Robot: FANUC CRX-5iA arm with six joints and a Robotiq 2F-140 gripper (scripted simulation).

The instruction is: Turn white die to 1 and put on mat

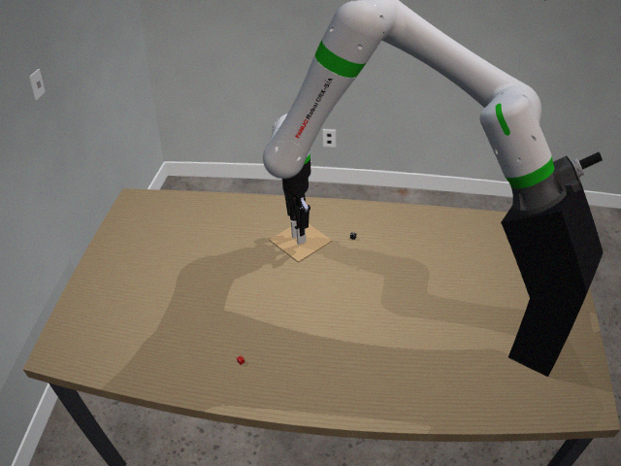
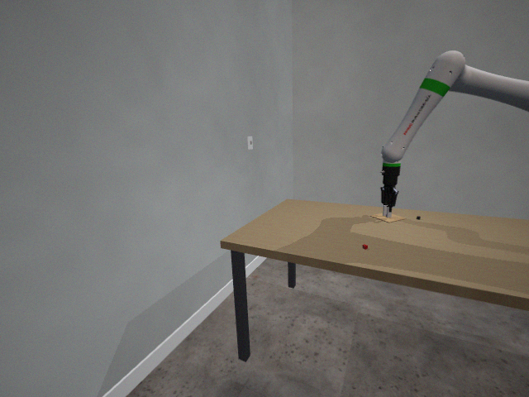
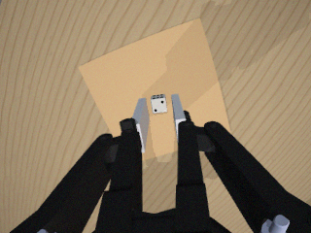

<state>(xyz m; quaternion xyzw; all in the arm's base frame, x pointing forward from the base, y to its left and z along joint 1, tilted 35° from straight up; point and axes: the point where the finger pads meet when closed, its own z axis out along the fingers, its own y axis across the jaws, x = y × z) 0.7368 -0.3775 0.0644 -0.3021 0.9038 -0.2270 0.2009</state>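
Now: the white die 3 cm below my hand. The rest, counted from my hand: tan mat: 4 cm below; then black die: 17 cm behind, 3 cm below, 2 cm to the right; then red die: 48 cm to the left, 12 cm ahead, 3 cm below.
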